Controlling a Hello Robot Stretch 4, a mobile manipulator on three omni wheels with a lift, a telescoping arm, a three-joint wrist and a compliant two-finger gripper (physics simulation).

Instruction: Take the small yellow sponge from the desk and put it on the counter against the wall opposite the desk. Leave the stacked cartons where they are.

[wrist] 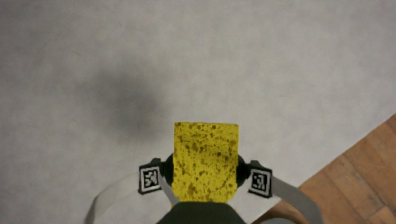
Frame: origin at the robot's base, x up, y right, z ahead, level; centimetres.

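Seen in the pictures: end effector, tool point: [205, 167].
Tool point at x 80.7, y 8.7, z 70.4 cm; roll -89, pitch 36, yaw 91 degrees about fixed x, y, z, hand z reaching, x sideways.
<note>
A point is followed by its place in that frame.
The small yellow sponge [206, 160] @(x 83.1, y 9.6, z 71.4 cm), speckled with brown spots, is upright in the lower middle of the wrist view, between the two dark fingertips. My gripper [206, 169] @(x 80.7, y 8.7, z 70.4 cm) is shut on it, with one fingertip pressed against its left side and one against its right. The sponge is held above the pale grey desk top [250, 65] @(x 69.3, y 22.4, z 77.5 cm), and a soft, blurred shadow lies on the surface to the left of it. The lower end of the sponge is hidden behind the dark gripper body. The stacked cartons and the counter do not show in this view.
The edge of the desk top runs diagonally across the lower right. Beyond it a brown wooden plank floor [350, 185] @(x -2.8, y 48.2, z 9.5 cm) shows. A rounded grey shape at the bottom edge, right of the gripper body, is partly cut off.
</note>
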